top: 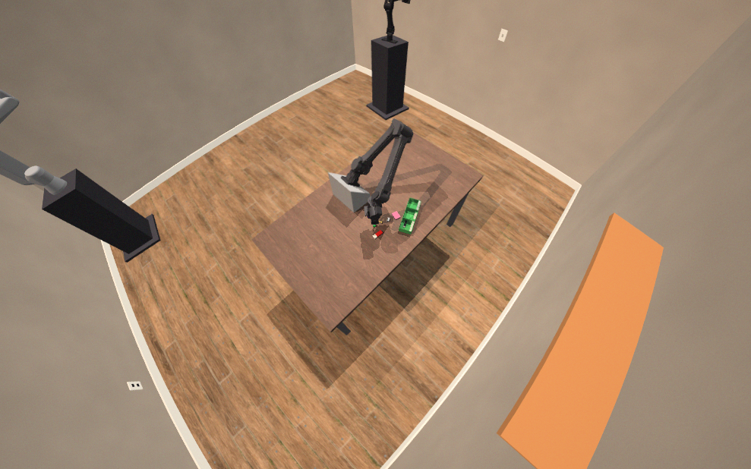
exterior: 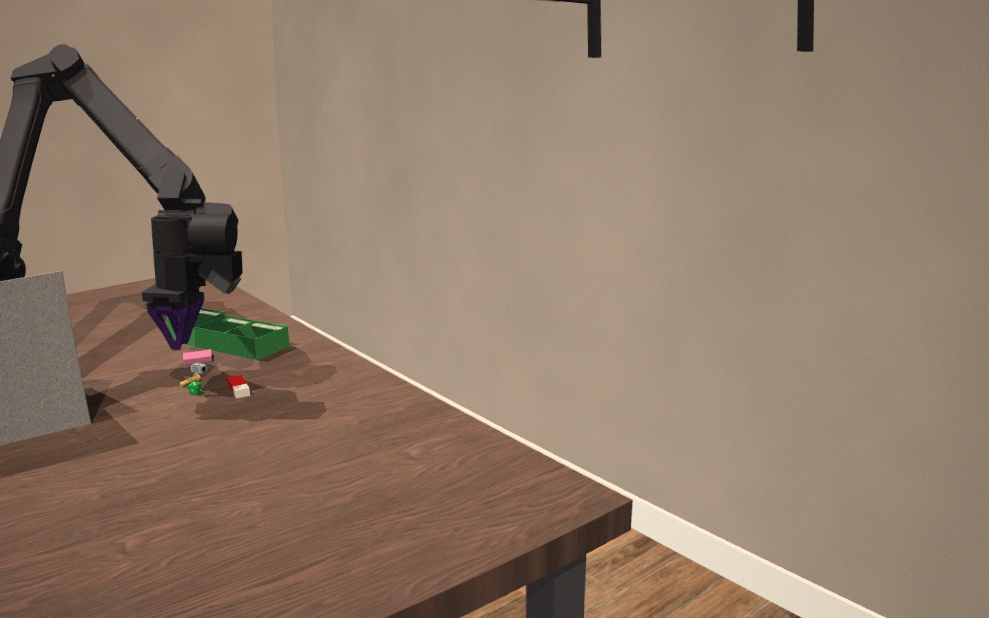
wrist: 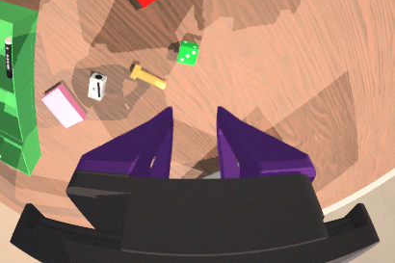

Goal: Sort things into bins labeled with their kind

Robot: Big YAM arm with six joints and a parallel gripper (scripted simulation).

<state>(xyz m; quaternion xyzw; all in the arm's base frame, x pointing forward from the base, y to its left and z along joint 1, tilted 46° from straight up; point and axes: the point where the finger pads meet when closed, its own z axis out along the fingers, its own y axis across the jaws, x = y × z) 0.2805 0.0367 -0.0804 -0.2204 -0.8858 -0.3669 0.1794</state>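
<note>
Right now my hand is 10 mm short of the green die and 80 mm above it. Also, from my hand: brass-coloured bolt: 20 mm ahead, 50 mm to the left, 80 mm below; then red-and-white block: 80 mm ahead, 30 mm to the right, 80 mm below; then white piece: 40 mm ahead, 100 mm to the left, 80 mm below.
</note>
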